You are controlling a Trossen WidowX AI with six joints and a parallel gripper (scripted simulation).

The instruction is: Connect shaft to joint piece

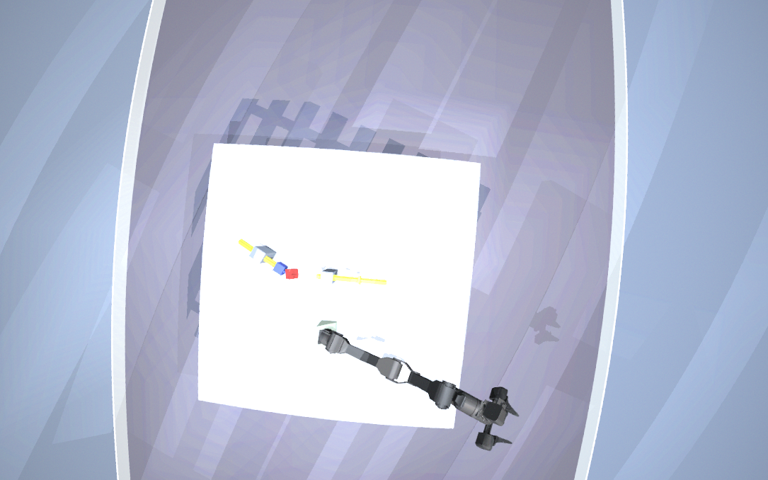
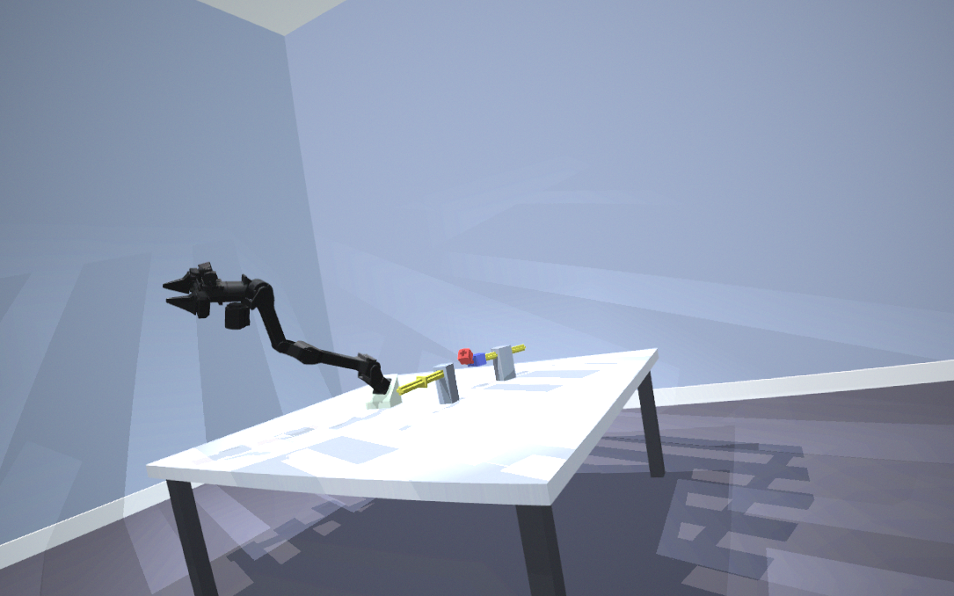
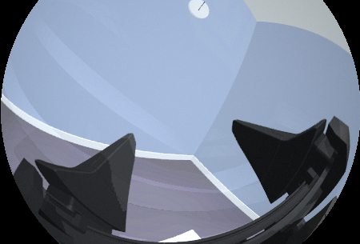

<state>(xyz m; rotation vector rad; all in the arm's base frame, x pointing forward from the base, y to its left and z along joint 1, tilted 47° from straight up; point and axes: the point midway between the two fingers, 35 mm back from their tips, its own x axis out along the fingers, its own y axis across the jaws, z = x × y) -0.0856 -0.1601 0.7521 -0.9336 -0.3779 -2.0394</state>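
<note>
Now: gripper tip 85 cm to the right of the red square joint piece, 36 cm above it and 33 cm short of it.
</note>
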